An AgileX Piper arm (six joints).
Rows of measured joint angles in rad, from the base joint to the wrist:
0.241 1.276 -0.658 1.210 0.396 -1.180
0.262 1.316 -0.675 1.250 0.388 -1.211
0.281 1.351 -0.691 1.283 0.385 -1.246
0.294 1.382 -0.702 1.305 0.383 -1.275
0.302 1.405 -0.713 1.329 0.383 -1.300
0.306 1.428 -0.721 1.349 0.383 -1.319
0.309 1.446 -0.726 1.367 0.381 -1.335
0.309 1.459 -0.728 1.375 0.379 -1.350
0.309 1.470 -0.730 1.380 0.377 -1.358
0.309 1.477 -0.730 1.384 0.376 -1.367
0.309 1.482 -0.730 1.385 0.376 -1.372
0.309 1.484 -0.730 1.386 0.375 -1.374
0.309 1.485 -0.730 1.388 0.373 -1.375
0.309 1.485 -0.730 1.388 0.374 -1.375
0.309 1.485 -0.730 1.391 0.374 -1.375
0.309 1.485 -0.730 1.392 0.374 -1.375
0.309 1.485 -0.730 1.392 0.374 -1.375
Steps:
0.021 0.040 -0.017 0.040 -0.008 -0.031
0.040 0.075 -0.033 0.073 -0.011 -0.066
0.053 0.106 -0.044 0.095 -0.013 -0.095
0.061 0.129 -0.055 0.119 -0.013 -0.120
0.065 0.152 -0.063 0.139 -0.013 -0.139
0.068 0.170 -0.068 0.157 -0.015 -0.155
0.068 0.183 -0.070 0.165 -0.017 -0.170
0.068 0.194 -0.072 0.170 -0.019 -0.178
0.068 0.201 -0.072 0.174 -0.020 -0.187
0.068 0.206 -0.072 0.175 -0.020 -0.192
0.068 0.208 -0.072 0.176 -0.021 -0.194
0.068 0.209 -0.072 0.178 -0.023 -0.195
0.068 0.209 -0.072 0.178 -0.022 -0.195
0.068 0.209 -0.072 0.181 -0.022 -0.195
0.068 0.209 -0.072 0.182 -0.022 -0.195
0.068 0.209 -0.072 0.182 -0.022 -0.195

